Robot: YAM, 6 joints.
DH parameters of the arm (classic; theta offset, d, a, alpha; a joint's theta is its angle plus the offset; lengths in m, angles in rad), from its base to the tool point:
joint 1: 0 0.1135 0.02 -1.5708
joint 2: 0 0 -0.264 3.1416
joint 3: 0.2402 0 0.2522 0
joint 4: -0.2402 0 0.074 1.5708
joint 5: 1.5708 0 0 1.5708
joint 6: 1.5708 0.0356 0 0
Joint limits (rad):
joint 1: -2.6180..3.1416
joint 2: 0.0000..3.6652
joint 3: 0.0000..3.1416
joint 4: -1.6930..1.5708
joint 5: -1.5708..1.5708
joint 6: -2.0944..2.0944
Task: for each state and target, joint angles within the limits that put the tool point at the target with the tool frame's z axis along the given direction. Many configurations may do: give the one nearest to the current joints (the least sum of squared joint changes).
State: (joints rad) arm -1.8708 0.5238 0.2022 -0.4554 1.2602 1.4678
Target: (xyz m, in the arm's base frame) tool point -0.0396 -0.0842 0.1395 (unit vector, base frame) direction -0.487 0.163 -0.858
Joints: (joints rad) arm -1.8133 0.9001 0.3523 -1.0711 0.5374 1.4678
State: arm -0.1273 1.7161 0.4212 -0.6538 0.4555 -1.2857
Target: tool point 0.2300 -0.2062 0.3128 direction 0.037 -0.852 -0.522
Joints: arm -0.6556 1.4294 1.2190 -0.5501 0.7114 -1.2857
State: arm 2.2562 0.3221 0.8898 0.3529 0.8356 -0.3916
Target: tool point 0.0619 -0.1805 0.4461 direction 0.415 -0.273 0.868
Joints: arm 1.8400 0.0021 0.9418 1.0375 0.3335 -0.3916
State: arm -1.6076 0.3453 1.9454 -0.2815 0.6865 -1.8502
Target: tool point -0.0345 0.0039 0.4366 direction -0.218 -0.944 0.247
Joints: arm -0.9516 0.2533 1.0860 -0.4655 0.8118 -1.8502
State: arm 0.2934 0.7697 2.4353 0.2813 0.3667 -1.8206
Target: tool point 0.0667 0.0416 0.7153 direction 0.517 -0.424 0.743
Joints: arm 0.8654 1.4652 2.4686 0.5507 0.7326 -1.8206
